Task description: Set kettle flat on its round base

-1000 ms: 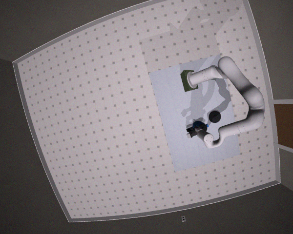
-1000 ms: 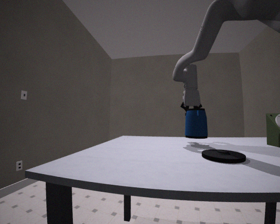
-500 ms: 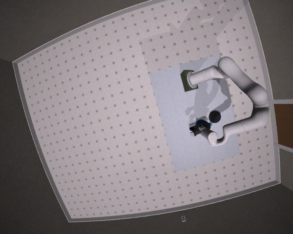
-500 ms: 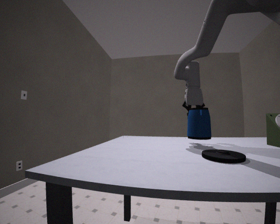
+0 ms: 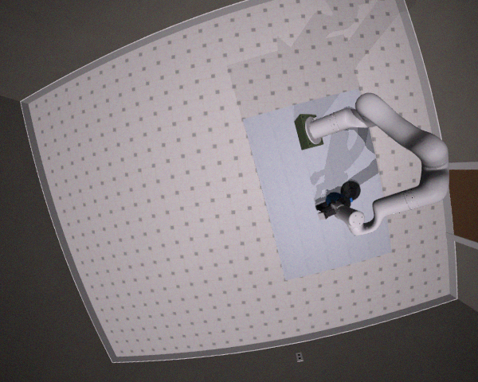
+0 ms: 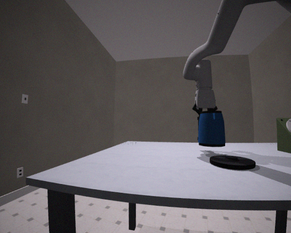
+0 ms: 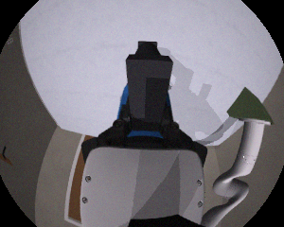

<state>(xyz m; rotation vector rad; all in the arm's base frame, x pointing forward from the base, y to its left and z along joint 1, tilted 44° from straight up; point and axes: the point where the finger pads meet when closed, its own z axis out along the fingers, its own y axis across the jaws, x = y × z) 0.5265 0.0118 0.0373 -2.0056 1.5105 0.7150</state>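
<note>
Right now my hand is 40 mm above the blue kettle, 30 mm to the right of it and 10 mm past it. Also, from my hand: black round base 220 mm to the left, 170 mm below, 60 mm behind.
</note>
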